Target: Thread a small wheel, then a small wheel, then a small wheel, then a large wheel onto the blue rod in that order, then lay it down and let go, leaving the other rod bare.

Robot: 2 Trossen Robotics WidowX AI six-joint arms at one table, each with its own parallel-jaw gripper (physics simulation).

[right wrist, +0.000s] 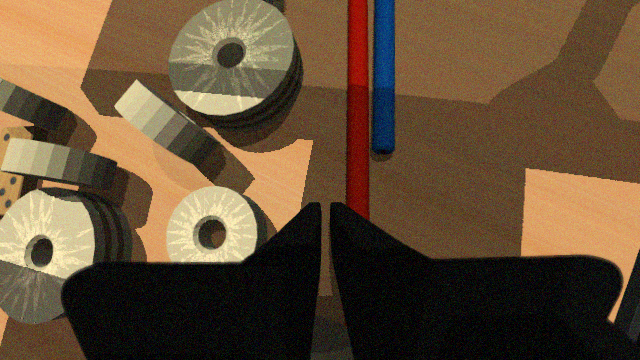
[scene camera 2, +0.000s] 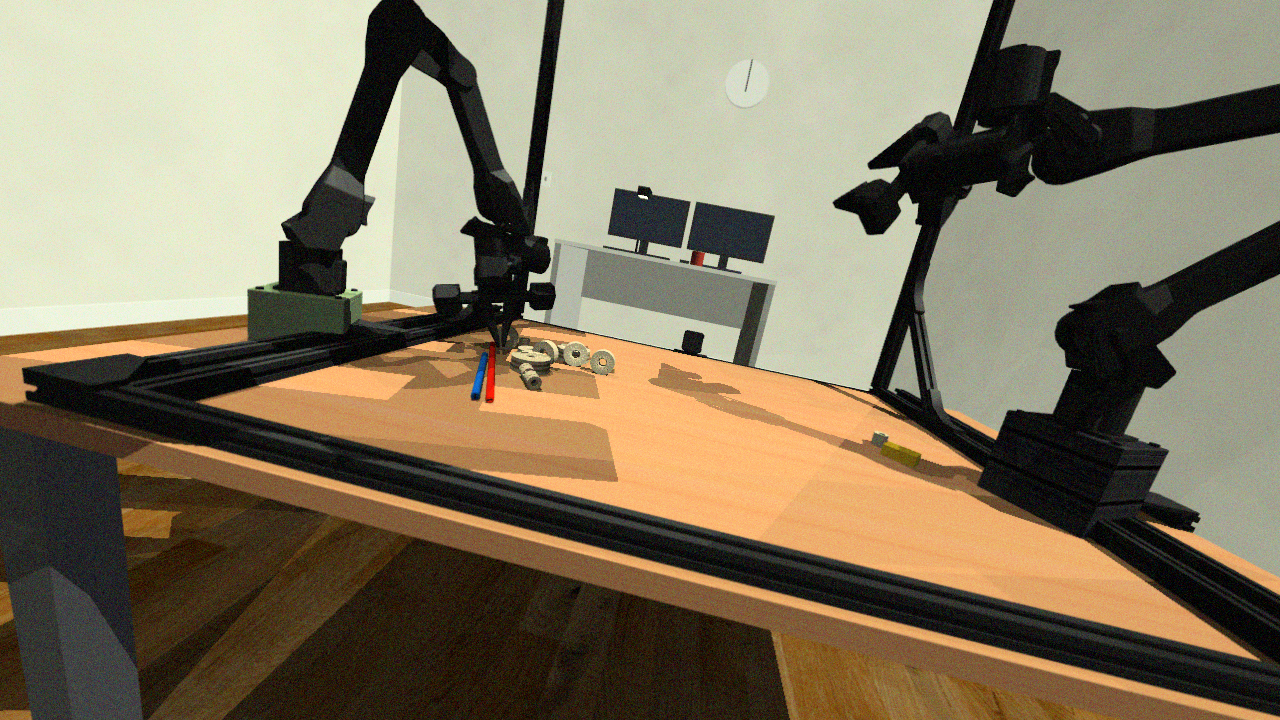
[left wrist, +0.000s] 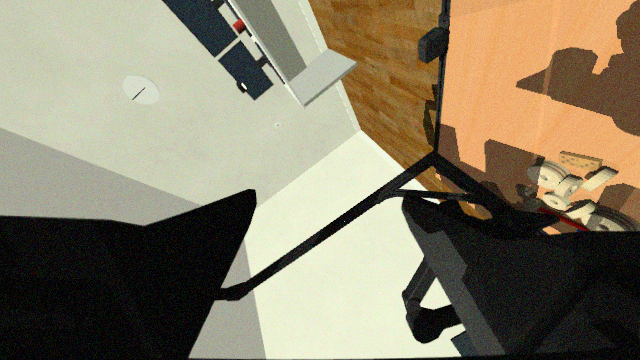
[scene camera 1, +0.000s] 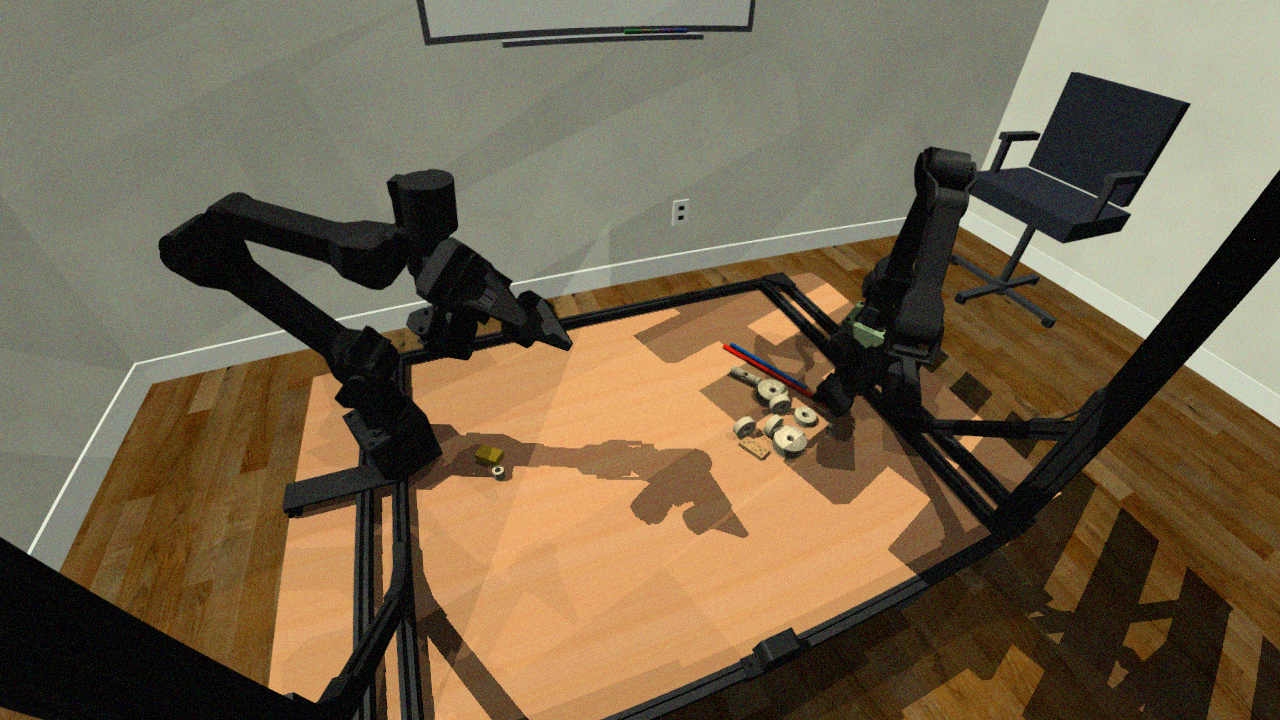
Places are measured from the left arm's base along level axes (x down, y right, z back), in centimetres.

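Pixels of known places: left gripper, fingertip midpoint: (scene camera 2: 851, 184) (left wrist: 330, 199) (scene camera 1: 550, 336); right gripper, fingertip midpoint: (right wrist: 324, 213) (scene camera 2: 501, 346) (left wrist: 558, 217) (scene camera 1: 813, 398); left arm's base at its link origin: (scene camera 2: 1084, 428) (scene camera 1: 383, 415); right arm's base at its link origin: (scene camera 2: 311, 290) (scene camera 1: 872, 319).
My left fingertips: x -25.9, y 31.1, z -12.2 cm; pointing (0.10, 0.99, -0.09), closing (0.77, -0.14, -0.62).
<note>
For each thing: its top centre in the pictures, then the offset to it from my left fingertips.
- blue rod at its top centre: (scene camera 2: 481, 369) (scene camera 1: 767, 363) dz -49.7, dx +34.9, dy +2.8 cm
- red rod at its top centre: (right wrist: 357, 25) (scene camera 2: 492, 362) (scene camera 1: 778, 375) dz -48.3, dx +34.9, dy +6.2 cm
- large wheel at its top centre: (right wrist: 228, 53) (scene camera 2: 531, 356) (scene camera 1: 772, 389) (left wrist: 603, 227) dz -42.8, dx +33.8, dy +7.9 cm
- small wheel at its top centre: (right wrist: 210, 234) (scene camera 2: 530, 348) (scene camera 1: 805, 414) (left wrist: 553, 202) dz -42.2, dx +34.5, dy +15.5 cm
- grey cylinder piece at its top centre: (scene camera 2: 530, 369) (scene camera 1: 746, 372) dz -43.5, dx +34.0, dy +1.4 cm
- tan block at its top centre: (right wrist: 7, 169) (scene camera 1: 754, 446) (left wrist: 577, 162) dz -30.0, dx +35.1, dy +12.2 cm
- yellow block at its top centre: (scene camera 2: 902, 448) (scene camera 1: 488, 452) dz +2.0, dx +34.4, dy -19.4 cm
- small grey piece at its top centre: (scene camera 2: 881, 433) (scene camera 1: 497, 469) dz +3.0, dx +34.1, dy -15.3 cm
The blue rod (scene camera 1: 773, 369) (scene camera 2: 479, 376) (right wrist: 383, 89) lies flat on the table beside the red rod (scene camera 1: 752, 362) (scene camera 2: 490, 382) (right wrist: 358, 125). Several pale wheels lie next to them, among them a large wheel (scene camera 1: 772, 389) (right wrist: 261, 53) and a small wheel (scene camera 1: 806, 415) (right wrist: 234, 221). My right gripper (scene camera 1: 833, 407) (scene camera 2: 503, 339) (right wrist: 324, 213) is down at the table by the near end of the red rod. Its fingers are shut with only table in the slit, and the red rod runs under the right-hand finger. My left gripper (scene camera 1: 559, 336) (scene camera 2: 873, 203) (left wrist: 330, 199) is open and empty, high above the far side.
A grey cylinder piece (scene camera 1: 745, 376) (scene camera 2: 530, 375) and a tan block (scene camera 1: 755, 447) lie among the wheels. A yellow block (scene camera 1: 489, 455) (scene camera 2: 900, 452) and a small grey piece (scene camera 1: 499, 470) (scene camera 2: 880, 439) lie near the left arm's base. A black frame (scene camera 1: 780, 646) borders the table.
</note>
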